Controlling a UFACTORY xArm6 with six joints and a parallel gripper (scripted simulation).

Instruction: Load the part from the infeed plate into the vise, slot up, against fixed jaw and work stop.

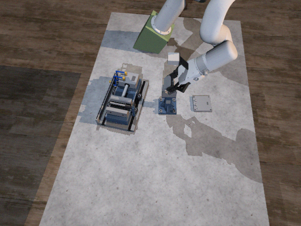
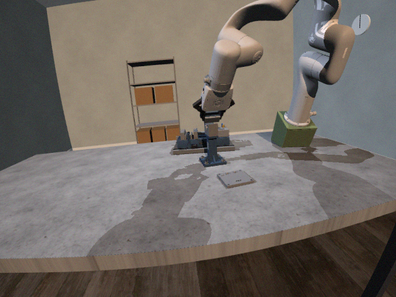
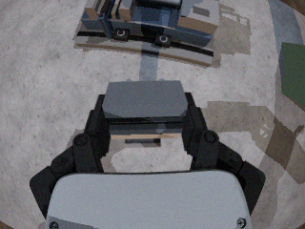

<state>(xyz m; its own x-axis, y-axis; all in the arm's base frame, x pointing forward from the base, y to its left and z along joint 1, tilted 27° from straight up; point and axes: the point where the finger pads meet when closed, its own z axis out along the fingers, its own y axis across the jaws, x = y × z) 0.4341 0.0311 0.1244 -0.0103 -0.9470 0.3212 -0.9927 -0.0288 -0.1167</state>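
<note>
The part lies right at my hand. From my hand the other things lie so: air cylinder rod (1 cm behind, 22 cm to the right, 12 cm below); then air cylinder (9 cm behind, 21 cm to the right, 12 cm below); then blue vise body (1 cm ahead, 22 cm to the right, 15 cm below).
</note>
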